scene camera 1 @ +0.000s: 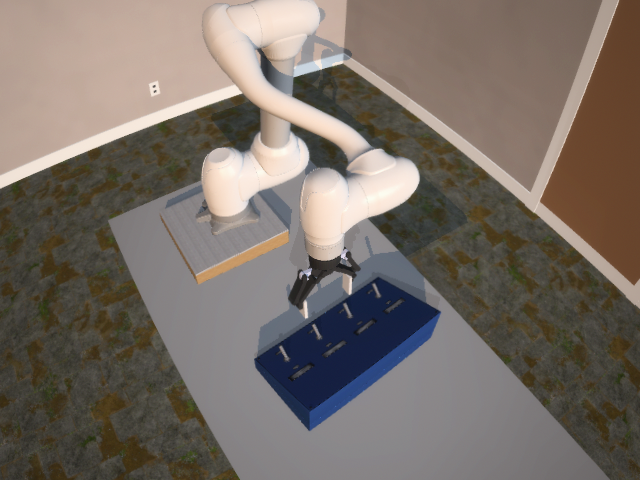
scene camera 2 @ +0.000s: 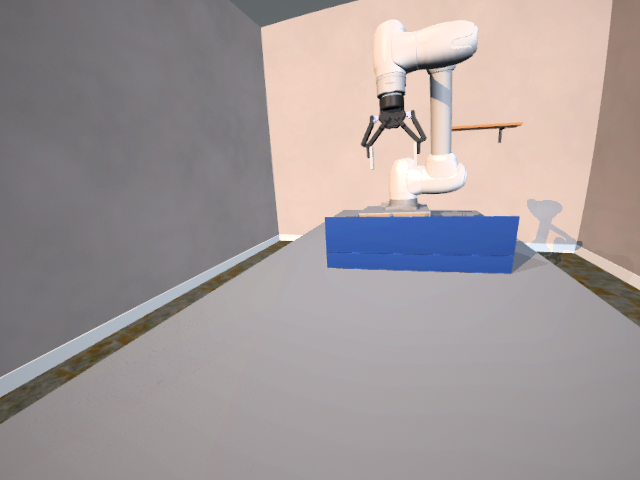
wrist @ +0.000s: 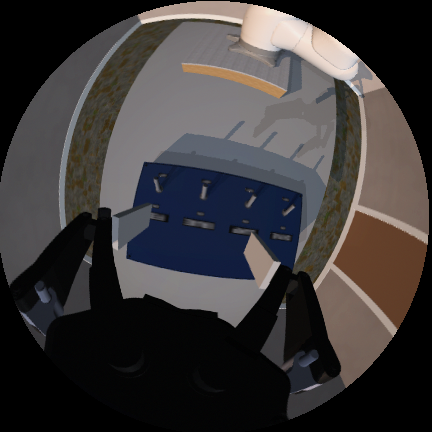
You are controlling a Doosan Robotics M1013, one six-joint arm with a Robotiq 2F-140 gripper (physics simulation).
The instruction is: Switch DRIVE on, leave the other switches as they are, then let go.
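Frame: origin at the arm's base, x ahead, y left, z up, level; metres.
Where they show: gripper, fingertip midpoint: (scene camera 1: 325, 302) (scene camera 2: 393, 167) (wrist: 198, 229); arm's base, link origin: (scene camera 1: 230, 212) (scene camera 2: 403, 208) (wrist: 257, 49).
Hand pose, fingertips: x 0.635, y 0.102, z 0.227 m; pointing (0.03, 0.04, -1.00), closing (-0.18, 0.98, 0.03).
Things, the pixels of their centre, and the offset from my fingertips. Level surfaces: height alone.
- blue switch box, body centre: (wrist: 219, 221) (scene camera 1: 348, 346) (scene camera 2: 410, 239) 0.037 m ahead, 0.069 m left, 0.225 m down
- near-left lever, body centre: (scene camera 1: 283, 351) 0.008 m ahead, 0.127 m right, 0.177 m down
- far-right lever, body centre: (scene camera 1: 375, 289) 0.093 m back, 0.219 m left, 0.177 m down
- grey table, surface height: 0.284 m down
A blue switch box (scene camera 1: 356, 361) (scene camera 2: 421, 236) (wrist: 190, 257) lies on the table. Its top carries a row of several metal toggle levers, with a dark label plate beside each. In scene camera 1 the levers run from the near-left lever (scene camera 1: 283, 353) past two middle levers (scene camera 1: 316, 331) (scene camera 1: 346, 310) to the far-right lever (scene camera 1: 376, 290). The labels are too small to read, so I cannot tell which lever is DRIVE or which are on. My gripper (scene camera 1: 326, 299) (scene camera 2: 393, 158) (wrist: 198, 229) is open and empty, pointing down above the box's lever side, touching no lever.
The arm's base stands on a grey board with a wooden edge (scene camera 1: 242, 258) (wrist: 232, 77), on the grey table (scene camera 1: 439, 423) (scene camera 2: 320, 361) behind the box. Walls stand beyond the table. A wooden shelf (scene camera 2: 488, 126) is on the back wall.
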